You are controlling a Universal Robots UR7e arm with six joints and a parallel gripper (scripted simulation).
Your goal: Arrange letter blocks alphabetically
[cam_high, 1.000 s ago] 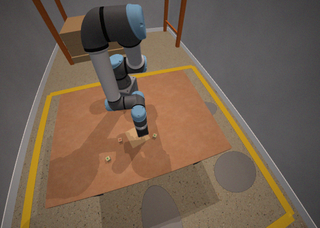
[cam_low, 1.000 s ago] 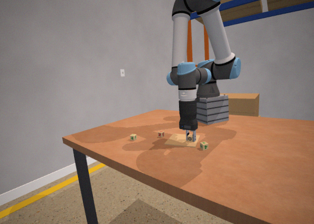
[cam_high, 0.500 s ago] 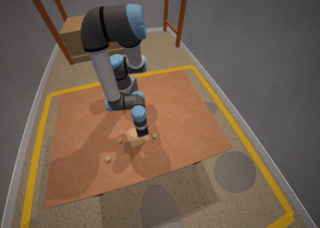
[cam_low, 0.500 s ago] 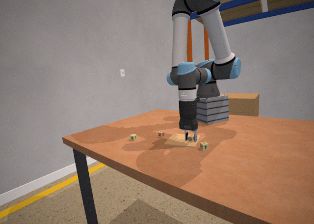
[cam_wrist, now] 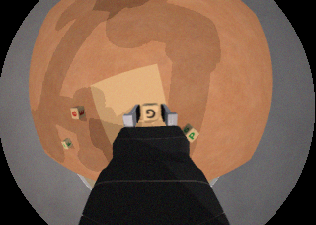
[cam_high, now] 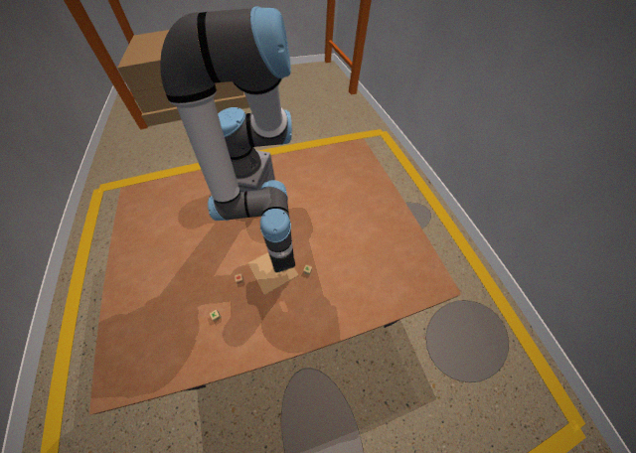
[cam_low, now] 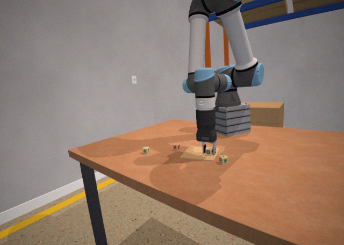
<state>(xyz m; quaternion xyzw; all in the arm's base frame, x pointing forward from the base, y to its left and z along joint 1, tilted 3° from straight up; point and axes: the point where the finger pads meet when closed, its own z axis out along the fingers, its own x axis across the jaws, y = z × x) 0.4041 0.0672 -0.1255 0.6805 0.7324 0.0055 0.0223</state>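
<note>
My hand is 40 mm to the left of the tan mat and 20 mm above it.
</note>
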